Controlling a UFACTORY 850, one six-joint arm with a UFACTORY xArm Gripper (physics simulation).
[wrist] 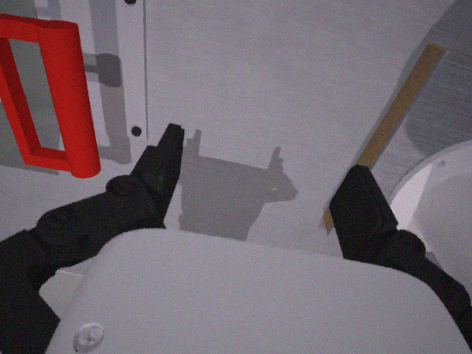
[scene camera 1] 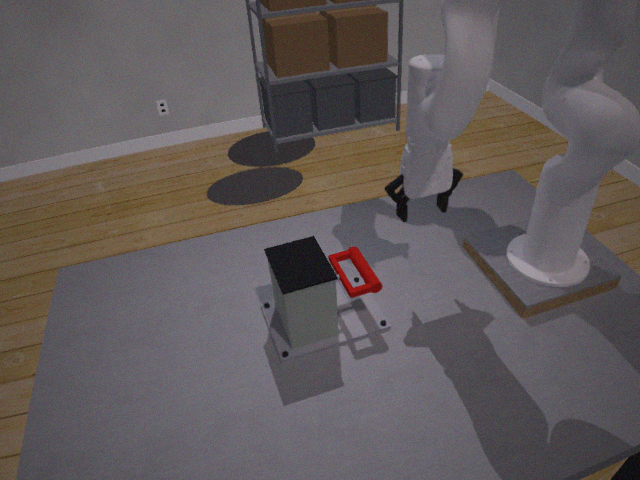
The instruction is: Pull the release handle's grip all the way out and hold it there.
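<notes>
The release handle is a red rectangular frame with a thick round grip bar (scene camera 1: 366, 269) (wrist: 70, 100) on its outer side. It stands out from the right side of a pale green box with a black top (scene camera 1: 305, 289), close to the box in the scene view. The box is on a light base plate (scene camera 1: 369, 333) (wrist: 133, 95) with dark bolts. My gripper (scene camera 1: 423, 211) (wrist: 263, 168) is open and empty. It is up and to the right of the handle in the scene view, apart from it. In the wrist view the grip lies outside the fingers, beyond the left fingertip.
The arm's base stands on a wood-edged board (scene camera 1: 522, 307) (wrist: 397, 107) at the right of the grey table (scene camera 1: 155, 335). A shelf unit (scene camera 1: 400, 103) with brown boxes and grey bins stands on the wooden floor behind the table. The arm's shadow falls across the table.
</notes>
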